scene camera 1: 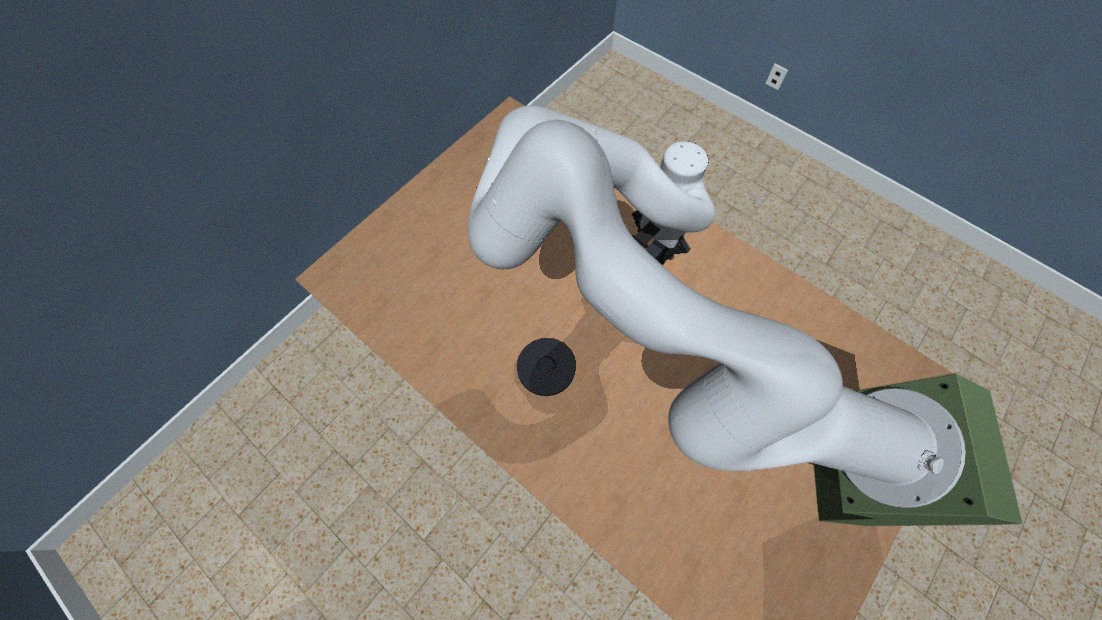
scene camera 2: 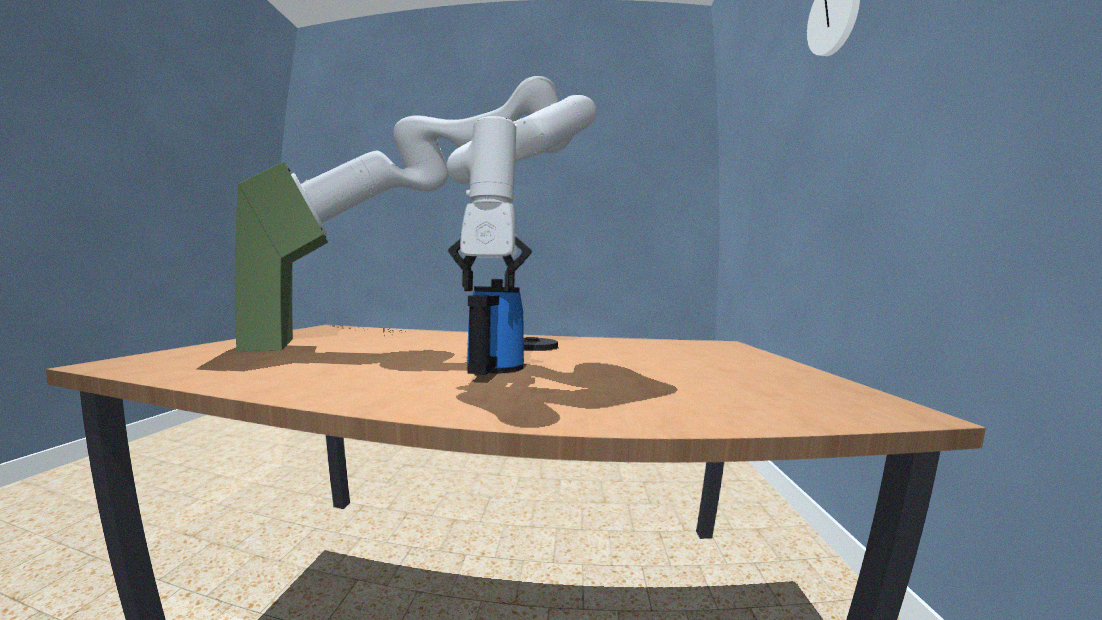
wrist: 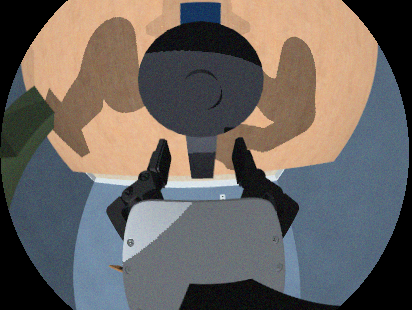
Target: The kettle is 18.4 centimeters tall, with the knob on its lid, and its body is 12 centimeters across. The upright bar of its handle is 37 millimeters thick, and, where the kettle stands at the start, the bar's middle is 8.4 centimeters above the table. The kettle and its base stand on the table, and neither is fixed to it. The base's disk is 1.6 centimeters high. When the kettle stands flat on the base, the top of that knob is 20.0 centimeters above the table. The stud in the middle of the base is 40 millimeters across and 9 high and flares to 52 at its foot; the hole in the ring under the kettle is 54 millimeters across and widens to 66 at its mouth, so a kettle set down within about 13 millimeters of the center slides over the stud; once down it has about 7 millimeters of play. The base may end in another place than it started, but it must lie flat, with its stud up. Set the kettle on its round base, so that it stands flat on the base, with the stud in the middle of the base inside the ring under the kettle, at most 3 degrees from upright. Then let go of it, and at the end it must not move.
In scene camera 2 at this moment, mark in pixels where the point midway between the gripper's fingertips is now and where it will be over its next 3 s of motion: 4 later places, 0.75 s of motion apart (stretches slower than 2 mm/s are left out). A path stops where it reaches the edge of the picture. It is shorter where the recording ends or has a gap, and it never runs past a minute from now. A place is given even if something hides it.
The gripper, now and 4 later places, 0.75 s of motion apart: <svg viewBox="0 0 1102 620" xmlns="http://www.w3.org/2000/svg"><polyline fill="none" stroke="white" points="487,291 487,307 487,311 487,301 488,288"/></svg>
